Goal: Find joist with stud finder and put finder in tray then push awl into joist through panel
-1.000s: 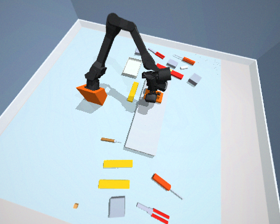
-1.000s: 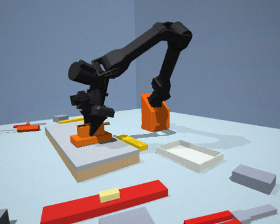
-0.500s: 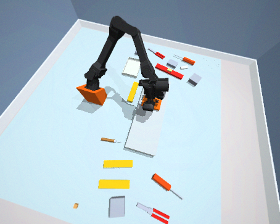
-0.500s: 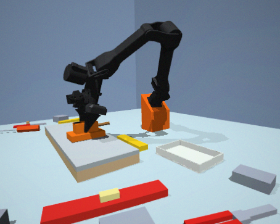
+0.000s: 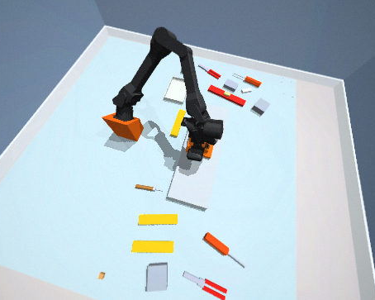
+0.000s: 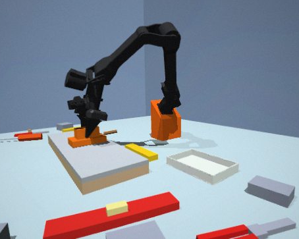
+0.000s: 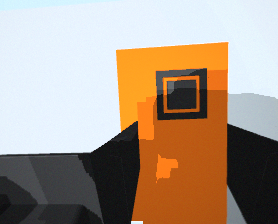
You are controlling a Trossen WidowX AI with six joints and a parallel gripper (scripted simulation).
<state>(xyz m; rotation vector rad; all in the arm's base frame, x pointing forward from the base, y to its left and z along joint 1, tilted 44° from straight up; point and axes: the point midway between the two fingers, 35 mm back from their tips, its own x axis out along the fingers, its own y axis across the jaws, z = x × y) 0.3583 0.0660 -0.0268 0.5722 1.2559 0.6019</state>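
The white tray lies 26 cm behind my gripper tip, 31 cm to the left of it and 5 cm below it. The rest, counted from my gripper tip: brown-handled awl: 15 cm behind, 25 cm to the right, 6 cm below; then red level: 3 cm ahead, 39 cm to the left, 5 cm below; then orange stud finder: 1 cm ahead, 2 cm above.
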